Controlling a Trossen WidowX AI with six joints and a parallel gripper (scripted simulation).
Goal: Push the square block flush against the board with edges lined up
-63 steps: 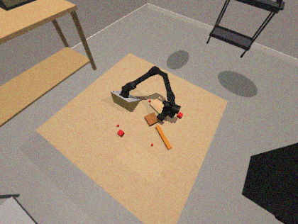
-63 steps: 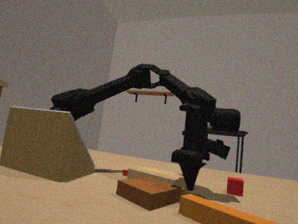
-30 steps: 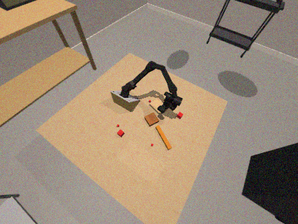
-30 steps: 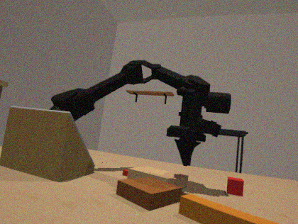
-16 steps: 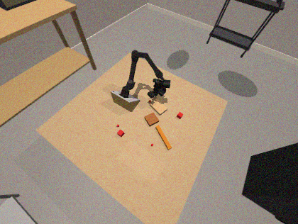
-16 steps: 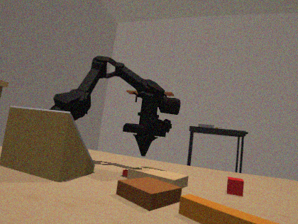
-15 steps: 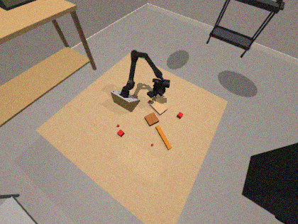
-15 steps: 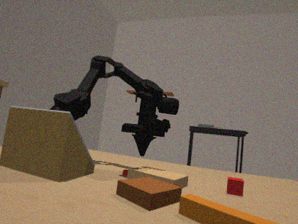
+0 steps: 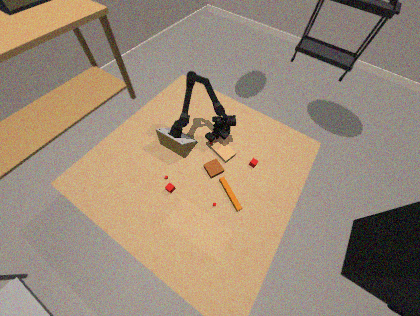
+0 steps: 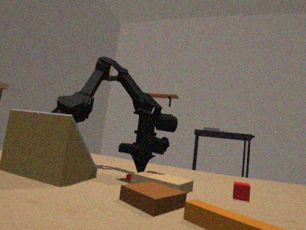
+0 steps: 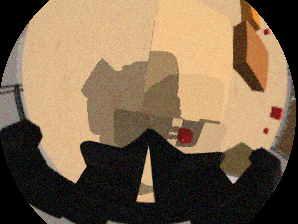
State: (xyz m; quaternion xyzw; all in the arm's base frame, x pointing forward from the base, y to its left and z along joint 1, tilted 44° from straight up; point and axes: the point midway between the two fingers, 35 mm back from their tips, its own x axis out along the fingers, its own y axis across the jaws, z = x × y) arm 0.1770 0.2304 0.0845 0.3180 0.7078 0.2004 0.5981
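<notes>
The pale flat slab is 90 mm ahead of my gripper tip and 60 mm to the right of it. The rest, counted from my gripper tip: brown square block 210 mm to the right, 120 mm ahead; then orange board 300 mm ahead, 280 mm to the right.
</notes>
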